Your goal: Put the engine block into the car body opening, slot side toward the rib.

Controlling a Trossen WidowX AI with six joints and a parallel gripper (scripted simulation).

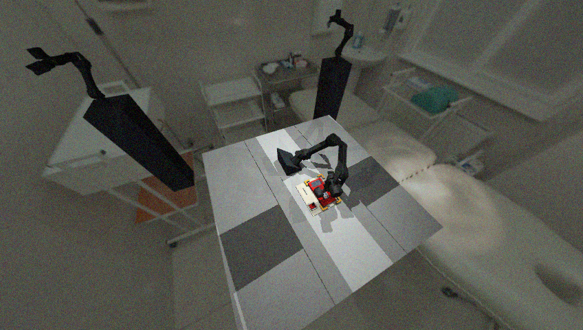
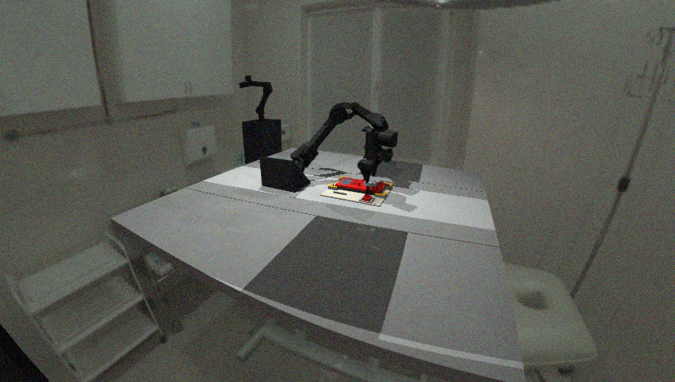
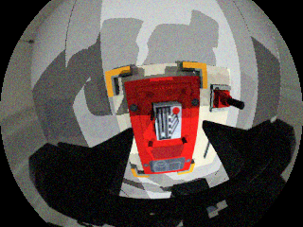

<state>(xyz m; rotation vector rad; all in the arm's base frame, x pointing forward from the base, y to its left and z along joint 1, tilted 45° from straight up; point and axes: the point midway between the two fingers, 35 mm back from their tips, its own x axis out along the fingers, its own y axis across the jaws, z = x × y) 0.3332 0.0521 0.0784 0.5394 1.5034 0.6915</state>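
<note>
My gripper tip is now 30 mm above the grey engine block.
</note>
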